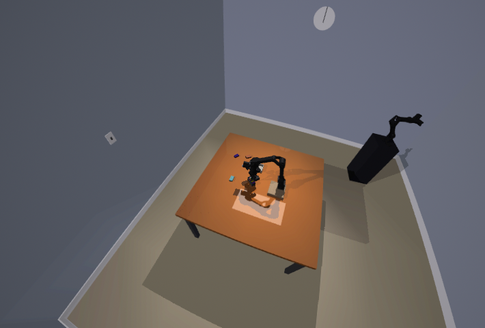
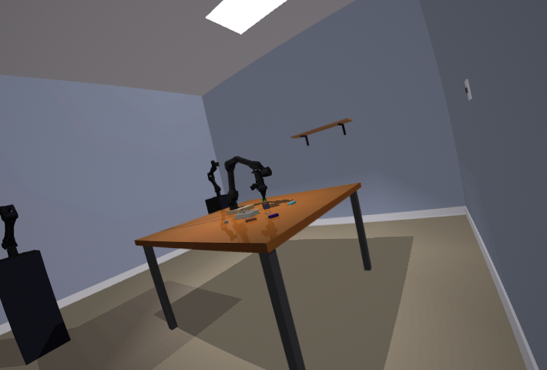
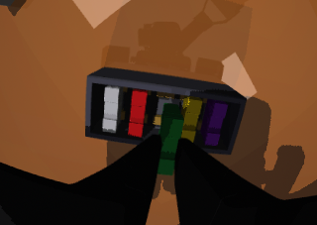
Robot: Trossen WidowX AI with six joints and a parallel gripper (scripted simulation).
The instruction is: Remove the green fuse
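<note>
Right now my gripper tip is 2 cm past the grey tray, 21 cm to the left of it and 7 cm above it. The rest, counted from my gripper tip: blue piece: 26 cm ahead, 32 cm to the right, 7 cm below; then cyan piece: 21 cm ahead, 2 cm to the left, 7 cm below.
</note>
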